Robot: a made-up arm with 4 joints.
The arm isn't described. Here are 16 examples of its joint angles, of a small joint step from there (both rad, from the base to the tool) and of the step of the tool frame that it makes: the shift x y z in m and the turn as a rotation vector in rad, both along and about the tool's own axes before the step.
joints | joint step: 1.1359 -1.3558 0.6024 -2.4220 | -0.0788 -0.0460 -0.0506 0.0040
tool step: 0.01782 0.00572 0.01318 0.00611 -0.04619 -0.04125
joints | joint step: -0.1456 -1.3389 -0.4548 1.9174 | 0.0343 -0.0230 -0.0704 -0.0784
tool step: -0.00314 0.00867 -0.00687 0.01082 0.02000 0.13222
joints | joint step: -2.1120 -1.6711 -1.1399 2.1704 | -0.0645 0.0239 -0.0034 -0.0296
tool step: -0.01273 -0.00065 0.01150 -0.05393 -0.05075 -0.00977
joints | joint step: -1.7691 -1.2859 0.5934 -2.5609 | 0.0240 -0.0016 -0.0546 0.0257
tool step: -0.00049 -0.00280 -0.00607 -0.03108 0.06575 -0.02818
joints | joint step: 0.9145 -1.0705 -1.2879 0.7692 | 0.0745 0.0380 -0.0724 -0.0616
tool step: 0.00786 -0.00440 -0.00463 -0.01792 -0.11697 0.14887
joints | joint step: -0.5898 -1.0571 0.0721 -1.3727 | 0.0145 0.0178 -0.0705 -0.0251
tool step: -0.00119 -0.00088 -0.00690 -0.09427 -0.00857 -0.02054
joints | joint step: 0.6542 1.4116 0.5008 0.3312 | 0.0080 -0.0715 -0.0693 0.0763
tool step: -0.00335 0.00581 0.00174 0.12903 -0.02132 -0.00890
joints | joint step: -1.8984 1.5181 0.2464 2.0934 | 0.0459 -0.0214 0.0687 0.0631
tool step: 0.00798 -0.01088 0.00027 0.01109 -0.02544 -0.14713
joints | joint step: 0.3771 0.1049 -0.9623 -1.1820 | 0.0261 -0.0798 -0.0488 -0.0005
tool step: 0.01419 0.00333 0.00245 -0.01957 0.02525 -0.09286
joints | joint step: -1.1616 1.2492 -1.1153 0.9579 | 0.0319 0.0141 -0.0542 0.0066
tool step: -0.00322 -0.00371 0.00493 -0.00126 -0.02294 0.01939
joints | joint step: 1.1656 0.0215 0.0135 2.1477 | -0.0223 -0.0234 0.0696 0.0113
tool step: 0.00023 -0.00546 -0.00575 -0.03489 -0.00569 -0.07582
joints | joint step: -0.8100 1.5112 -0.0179 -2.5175 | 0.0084 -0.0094 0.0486 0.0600
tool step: 0.00189 -0.00474 0.00495 0.08140 -0.02869 -0.04135
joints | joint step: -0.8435 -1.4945 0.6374 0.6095 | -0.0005 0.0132 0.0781 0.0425
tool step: 0.00619 -0.00354 -0.00115 -0.00919 0.06525 -0.07112
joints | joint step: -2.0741 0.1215 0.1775 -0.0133 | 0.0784 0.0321 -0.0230 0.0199
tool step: 0.00680 -0.01741 0.00112 -0.01538 -0.02360 -0.09598
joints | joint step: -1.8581 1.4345 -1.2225 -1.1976 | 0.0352 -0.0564 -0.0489 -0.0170
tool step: 0.00578 0.00387 0.00713 -0.01639 0.02923 -0.03686
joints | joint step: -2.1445 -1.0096 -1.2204 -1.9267 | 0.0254 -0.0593 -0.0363 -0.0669
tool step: 0.01322 0.00195 -0.00514 -0.06850 0.04965 -0.00460
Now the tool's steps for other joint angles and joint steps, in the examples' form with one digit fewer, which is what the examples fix.
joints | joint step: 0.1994 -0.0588 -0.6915 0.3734 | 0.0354 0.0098 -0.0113 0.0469
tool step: 0.0055 -0.0067 0.0011 0.0081 -0.0227 -0.0442
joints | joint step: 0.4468 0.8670 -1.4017 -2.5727 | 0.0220 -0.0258 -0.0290 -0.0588
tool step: -0.0006 0.0001 0.0003 -0.0302 0.0190 0.0529
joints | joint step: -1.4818 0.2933 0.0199 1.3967 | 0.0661 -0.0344 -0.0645 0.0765
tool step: 0.0045 -0.0062 0.0061 0.1427 -0.0124 -0.0474
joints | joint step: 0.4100 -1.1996 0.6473 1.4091 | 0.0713 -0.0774 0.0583 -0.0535
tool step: -0.0111 0.0205 -0.0029 -0.0137 0.0540 0.0569
